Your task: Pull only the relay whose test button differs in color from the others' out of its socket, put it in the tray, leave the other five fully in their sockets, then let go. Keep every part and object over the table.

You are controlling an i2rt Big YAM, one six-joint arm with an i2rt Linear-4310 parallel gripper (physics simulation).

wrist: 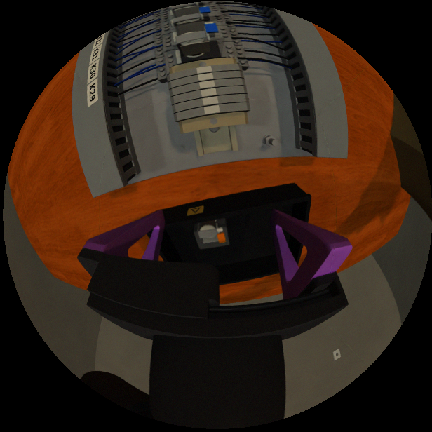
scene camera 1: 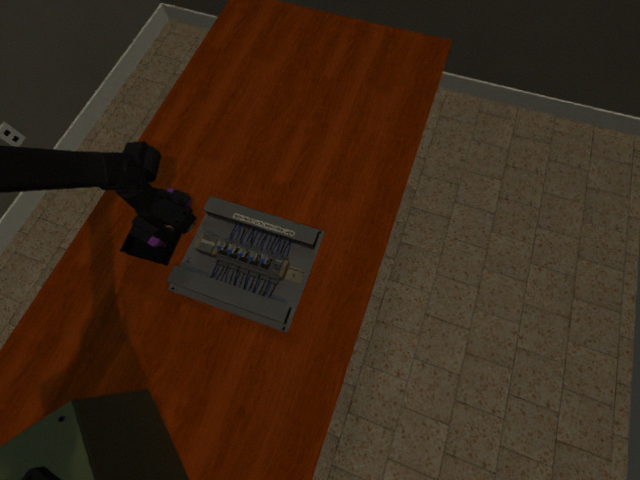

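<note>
My gripper (scene camera 1: 172, 223) (wrist: 217, 215) is open over the tray, its purple fingers wide apart with nothing gripped. One relay (wrist: 211, 234) with an orange button lies in the black tray (scene camera 1: 152, 255) (wrist: 235, 201), between and below the fingers, clear of both in the wrist view. The arm hides part of the tray in the scene view. Several relays (scene camera 1: 241, 255) (wrist: 189, 30) with blue buttons stand in the socket row on the grey panel (scene camera 1: 232, 299) (wrist: 332, 125). The row position nearest the terminal block in the wrist view is dark, with no coloured button.
A terminal block (scene camera 1: 207, 243) (wrist: 210, 92) sits at the row's near end. Slotted wire ducts (wrist: 117, 130) flank the row, with blue and black wires. A dark green box (scene camera 1: 129, 439) stands at the lower left. The wooden table's right edge (scene camera 1: 376, 268) borders the tiled floor.
</note>
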